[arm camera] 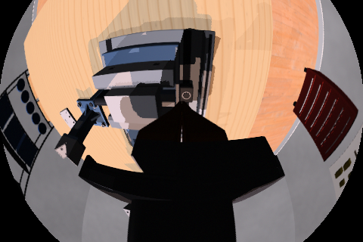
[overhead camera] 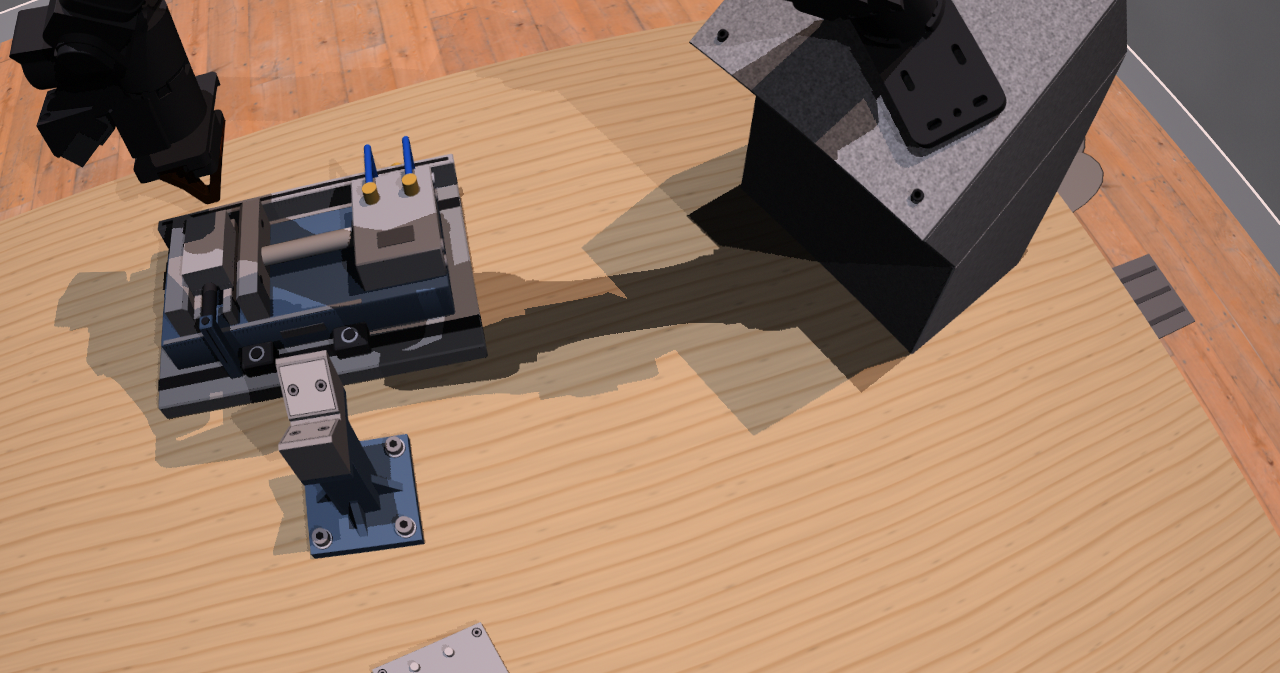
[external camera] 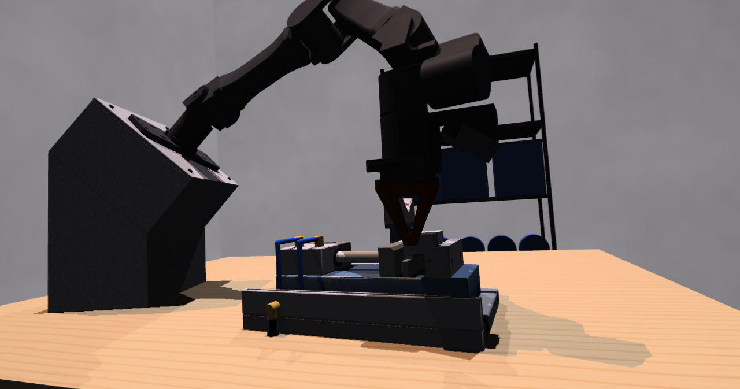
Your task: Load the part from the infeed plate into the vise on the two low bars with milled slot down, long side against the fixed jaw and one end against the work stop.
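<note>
Right now the grey part is 60 mm to the left of my hand, 20 mm below it and 10 mm behind it. From my hand the other things lie so: moving jaw (50 mm to the left, 40 mm behind, 30 mm below); then work stop rod (100 mm to the left, 20 mm below, 10 mm behind); then fixed jaw (60 mm to the left, 30 mm below, 20 mm ahead).
</note>
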